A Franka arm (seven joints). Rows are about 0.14 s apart.
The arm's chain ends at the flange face. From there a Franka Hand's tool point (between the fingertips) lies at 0.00 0.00 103.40 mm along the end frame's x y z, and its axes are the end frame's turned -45 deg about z.
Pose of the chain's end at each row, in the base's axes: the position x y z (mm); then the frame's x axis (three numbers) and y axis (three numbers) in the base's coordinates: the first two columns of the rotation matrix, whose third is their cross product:
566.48 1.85 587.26 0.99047 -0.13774 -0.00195 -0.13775 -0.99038 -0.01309
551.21 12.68 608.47 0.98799 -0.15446 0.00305 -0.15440 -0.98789 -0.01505
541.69 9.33 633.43 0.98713 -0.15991 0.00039 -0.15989 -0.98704 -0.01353
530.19 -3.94 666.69 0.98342 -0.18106 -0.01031 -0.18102 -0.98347 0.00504
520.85 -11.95 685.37 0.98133 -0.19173 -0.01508 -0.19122 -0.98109 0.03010
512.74 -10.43 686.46 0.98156 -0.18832 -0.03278 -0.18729 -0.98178 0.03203
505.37 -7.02 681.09 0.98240 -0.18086 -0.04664 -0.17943 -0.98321 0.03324
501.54 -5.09 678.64 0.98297 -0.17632 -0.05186 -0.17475 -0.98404 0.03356
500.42 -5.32 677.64 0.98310 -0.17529 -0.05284 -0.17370 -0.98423 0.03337
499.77 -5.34 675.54 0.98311 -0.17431 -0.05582 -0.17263 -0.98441 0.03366
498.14 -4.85 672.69 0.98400 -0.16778 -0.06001 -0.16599 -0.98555 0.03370
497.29 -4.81 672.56 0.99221 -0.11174 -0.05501 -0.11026 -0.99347 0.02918
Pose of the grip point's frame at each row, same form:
566.47 3.22 483.87 0.79777 0.60291 0.00788 0.60296 -0.79770 -0.01063
551.76 14.17 505.08 0.80779 0.58932 0.01280 0.58944 -0.80776 -0.00849
541.95 10.70 530.04 0.81107 0.58487 0.00984 0.58495 -0.81102 -0.00929
529.05 -4.26 563.30 0.82338 0.56739 -0.01085 0.56738 -0.82345 -0.00373
518.72 -14.71 582.03 0.82912 0.55816 -0.03195 0.55869 -0.82931 0.01062
508.79 -13.05 583.17 0.82650 0.56106 -0.04583 0.56163 -0.82739 -0.00053
500.01 -9.53 577.86 0.82154 0.56735 -0.05648 0.56779 -0.82312 -0.00948
495.65 -7.56 575.44 0.81863 0.57114 -0.06040 0.57150 -0.82050 -0.01294
494.44 -7.76 574.44 0.81798 0.57201 -0.06096 0.57233 -0.81990 -0.01377
493.48 -7.77 572.36 0.81723 0.57283 -0.06327 0.57310 -0.81934 -0.01567
491.44 -7.25 569.53 0.81317 0.57825 -0.06626 0.57842 -0.81553 -0.01860
491.30 -7.18 569.36 0.77956 0.62348 -0.05953 0.62363 -0.78150 -0.01826

